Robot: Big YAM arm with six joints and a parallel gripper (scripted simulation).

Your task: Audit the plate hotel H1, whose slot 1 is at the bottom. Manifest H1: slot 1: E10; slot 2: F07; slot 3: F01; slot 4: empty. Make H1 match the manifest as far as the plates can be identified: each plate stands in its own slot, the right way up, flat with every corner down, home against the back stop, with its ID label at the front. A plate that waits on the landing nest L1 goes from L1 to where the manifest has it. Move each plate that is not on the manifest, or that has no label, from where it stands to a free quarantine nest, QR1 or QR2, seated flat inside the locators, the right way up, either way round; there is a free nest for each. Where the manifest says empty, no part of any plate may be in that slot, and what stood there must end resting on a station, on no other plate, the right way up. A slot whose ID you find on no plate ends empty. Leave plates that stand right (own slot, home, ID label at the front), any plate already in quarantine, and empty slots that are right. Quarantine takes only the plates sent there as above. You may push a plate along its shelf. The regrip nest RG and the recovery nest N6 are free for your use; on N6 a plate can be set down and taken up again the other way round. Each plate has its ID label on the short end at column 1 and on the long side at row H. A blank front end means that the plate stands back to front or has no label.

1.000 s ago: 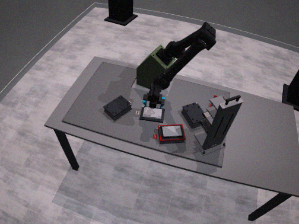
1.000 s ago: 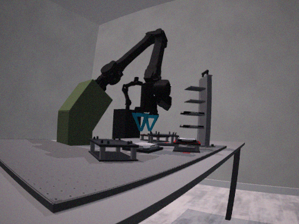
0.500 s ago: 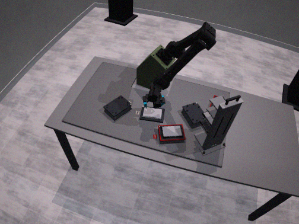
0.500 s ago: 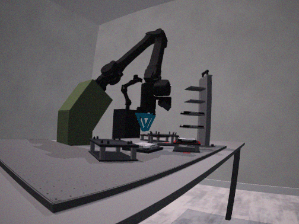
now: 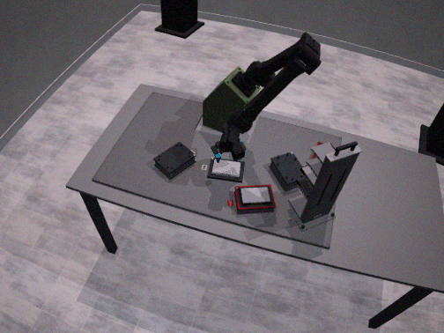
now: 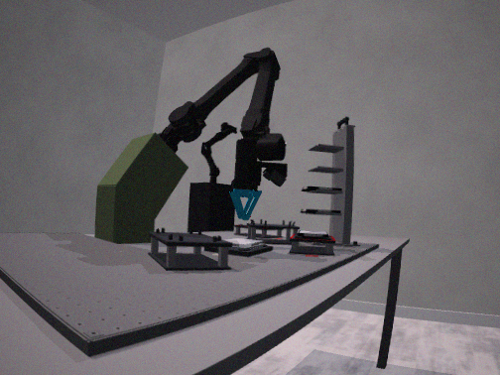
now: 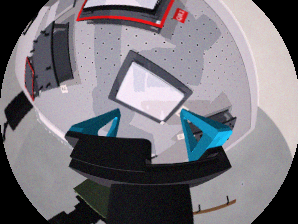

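My hand is 70 mm above the white-topped plate. The rest, counted from my hand: plate hotel H1 (460 mm to the left, 120 mm above, 40 mm ahead); then red-framed nest (400 mm to the left, 300 mm behind, 60 mm below).
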